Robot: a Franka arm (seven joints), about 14 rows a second.
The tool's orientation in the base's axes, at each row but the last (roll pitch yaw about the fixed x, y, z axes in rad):
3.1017, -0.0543, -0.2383
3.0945, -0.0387, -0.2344
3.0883, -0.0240, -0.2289
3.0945, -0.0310, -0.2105
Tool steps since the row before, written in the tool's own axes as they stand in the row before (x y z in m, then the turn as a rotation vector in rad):
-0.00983, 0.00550, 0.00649, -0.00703, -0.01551, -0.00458
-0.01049, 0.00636, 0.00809, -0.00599, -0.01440, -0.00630
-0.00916, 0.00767, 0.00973, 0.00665, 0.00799, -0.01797
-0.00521, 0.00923, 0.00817, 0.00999, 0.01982, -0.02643
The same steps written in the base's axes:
-0.01057, -0.00336, -0.00679, -0.00333, 0.01694, 0.00357
-0.01147, -0.00418, -0.00818, -0.00262, 0.01572, 0.00538
-0.01056, -0.00594, -0.00952, 0.00445, -0.00825, 0.01852
-0.00687, -0.00835, -0.00788, 0.00506, -0.02005, 0.02763

